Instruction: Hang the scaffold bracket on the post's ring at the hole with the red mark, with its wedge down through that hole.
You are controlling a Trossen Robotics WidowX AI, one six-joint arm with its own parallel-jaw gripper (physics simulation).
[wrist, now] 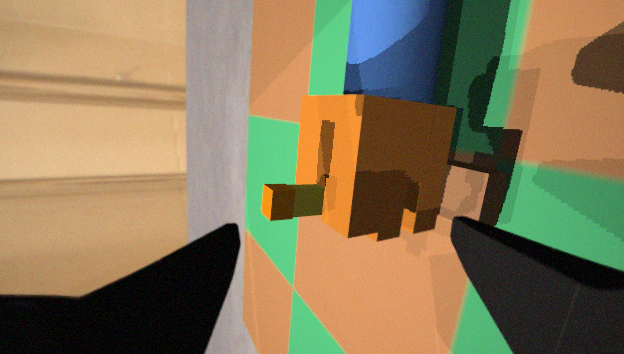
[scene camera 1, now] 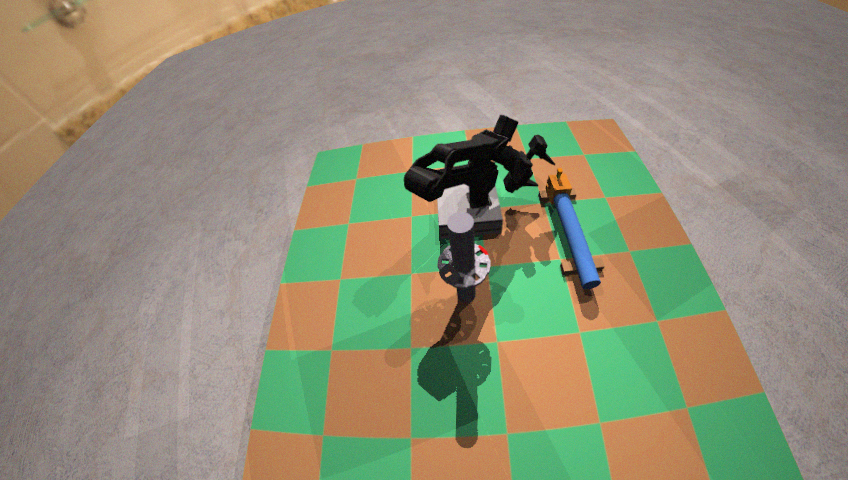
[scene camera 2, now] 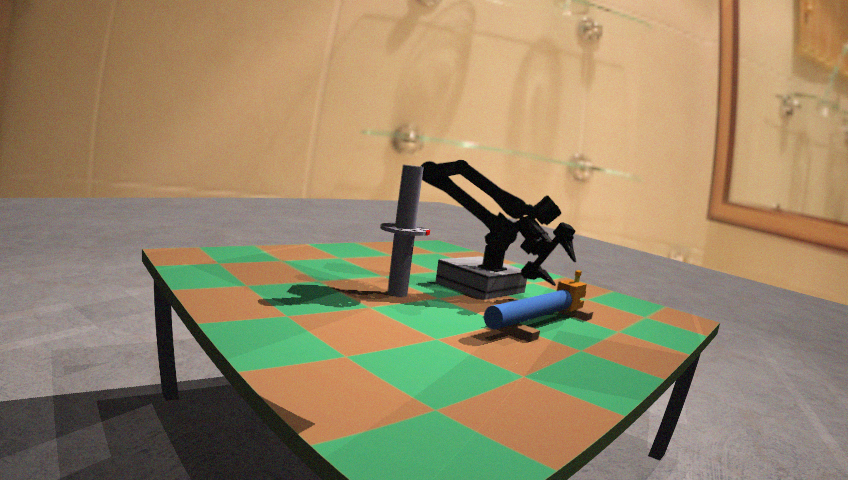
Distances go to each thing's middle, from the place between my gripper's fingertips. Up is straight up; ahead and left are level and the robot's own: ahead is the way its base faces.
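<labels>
Measured from the wedge [wrist: 280, 201], my gripper is 10 mm short of it, 40 mm to the right of it and 30 mm above it. The scaffold bracket [scene camera 2: 567, 297] is 10 mm to the left of my hand, 170 mm ahead of it and 30 mm below it. And the grey post [scene camera 2: 411, 179], that's 270 mm ahead of my hand, 330 mm to the right of it and 60 mm above it.
</labels>
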